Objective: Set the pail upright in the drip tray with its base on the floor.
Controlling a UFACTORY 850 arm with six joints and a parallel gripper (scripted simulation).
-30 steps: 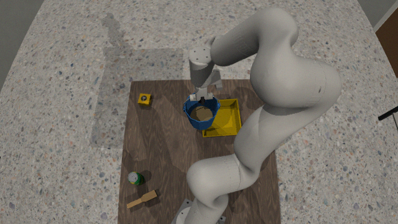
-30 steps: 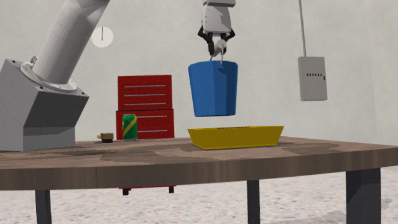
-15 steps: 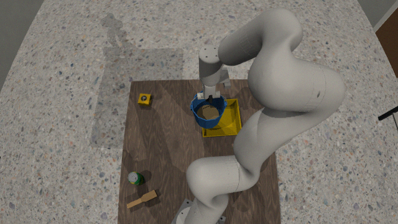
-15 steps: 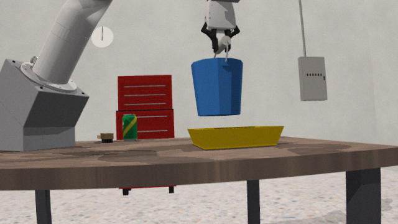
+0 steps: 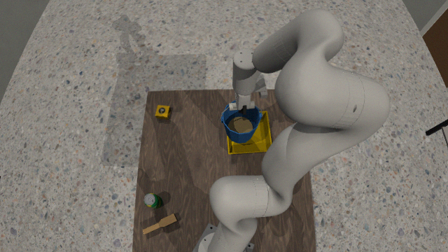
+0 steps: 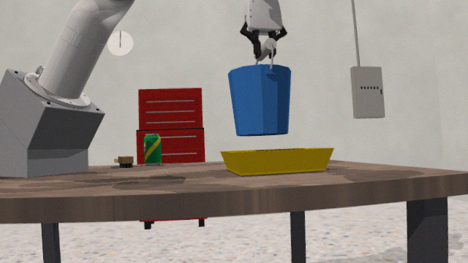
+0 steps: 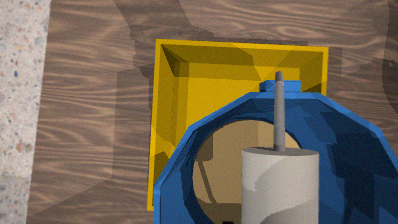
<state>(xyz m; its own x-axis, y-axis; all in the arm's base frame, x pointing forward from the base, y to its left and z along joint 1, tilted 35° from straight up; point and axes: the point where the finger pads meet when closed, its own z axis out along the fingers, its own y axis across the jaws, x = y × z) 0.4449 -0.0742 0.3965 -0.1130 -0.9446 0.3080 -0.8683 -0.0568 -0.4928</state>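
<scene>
Right now the blue pail is 1 cm behind my hand and 9 cm below it. From my hand the other things lie so: yellow drip tray: 2 cm behind, 5 cm to the right, 31 cm below; then pail handle: 1 cm behind, 3 cm below.
</scene>
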